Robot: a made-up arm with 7 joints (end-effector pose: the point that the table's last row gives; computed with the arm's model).
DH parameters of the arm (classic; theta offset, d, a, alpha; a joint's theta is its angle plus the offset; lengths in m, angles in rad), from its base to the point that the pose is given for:
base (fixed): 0 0.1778 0.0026 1.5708
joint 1: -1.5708 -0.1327 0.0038 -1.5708
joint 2: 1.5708 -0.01 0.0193 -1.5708
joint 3: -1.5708 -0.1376 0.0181 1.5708
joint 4: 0 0.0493 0.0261 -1.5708
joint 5: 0 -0.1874 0.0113 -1.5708
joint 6: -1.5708 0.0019 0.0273 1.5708
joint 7: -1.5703 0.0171 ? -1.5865
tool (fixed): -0.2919 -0.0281 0 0
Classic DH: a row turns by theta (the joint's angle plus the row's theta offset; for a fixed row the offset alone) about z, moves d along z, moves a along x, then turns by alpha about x.
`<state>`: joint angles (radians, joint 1 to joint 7).
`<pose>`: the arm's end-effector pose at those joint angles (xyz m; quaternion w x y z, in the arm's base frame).
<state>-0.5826 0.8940 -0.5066 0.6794 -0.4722 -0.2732 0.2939</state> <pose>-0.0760 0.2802 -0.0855 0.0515 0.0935 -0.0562 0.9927</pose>
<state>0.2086 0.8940 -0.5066 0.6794 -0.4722 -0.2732 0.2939</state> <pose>0.1346 0.2802 -0.0633 0.0259 -0.2963 -0.0717 0.9520</pose>
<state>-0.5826 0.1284 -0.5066 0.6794 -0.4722 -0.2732 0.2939</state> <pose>-0.0925 0.0593 -0.1105 0.1271 -0.0822 -0.2767 -0.9490</pose>
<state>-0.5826 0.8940 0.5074 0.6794 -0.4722 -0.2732 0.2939</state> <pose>0.0390 0.3658 -0.0338 0.2440 0.2712 0.2110 -0.9069</pose>
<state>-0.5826 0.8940 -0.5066 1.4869 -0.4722 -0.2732 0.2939</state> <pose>0.0024 0.1583 -0.0670 0.1818 -0.1501 0.2304 0.9441</pose>
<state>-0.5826 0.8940 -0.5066 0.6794 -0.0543 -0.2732 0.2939</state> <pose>-0.0744 0.2699 -0.0902 0.1402 -0.0158 0.0295 -0.9896</pose>
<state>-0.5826 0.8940 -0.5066 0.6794 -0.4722 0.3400 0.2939</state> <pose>-0.0758 0.2720 -0.0778 0.0168 -0.1538 0.3403 -0.9275</pose>
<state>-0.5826 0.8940 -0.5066 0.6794 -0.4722 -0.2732 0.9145</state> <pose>-0.0849 0.2759 -0.0665 0.0292 0.3840 0.0191 0.9227</pose>
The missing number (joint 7, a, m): 0.0212
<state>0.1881 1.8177 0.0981 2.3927 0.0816 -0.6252 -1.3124</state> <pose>0.1298 0.1096 0.1995 0.2321 -0.8261 0.5113 0.0471</pose>
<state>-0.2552 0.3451 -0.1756 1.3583 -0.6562 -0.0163 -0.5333</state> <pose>0.1438 0.1259 -0.0404 0.1473 0.6869 -0.0128 -0.7115</pose>
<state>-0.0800 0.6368 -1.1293 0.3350 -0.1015 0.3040 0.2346</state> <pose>-0.0578 0.2314 -0.1207 0.0410 -0.1195 0.2772 -0.9525</pose>
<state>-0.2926 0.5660 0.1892 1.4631 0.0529 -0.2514 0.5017</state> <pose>0.1559 0.1883 -0.0064 0.1885 0.4883 -0.3216 -0.7890</pose>
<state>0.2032 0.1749 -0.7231 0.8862 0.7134 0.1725 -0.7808</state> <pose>0.1454 0.0430 -0.0682 0.6044 0.3665 -0.0592 -0.7049</pose>
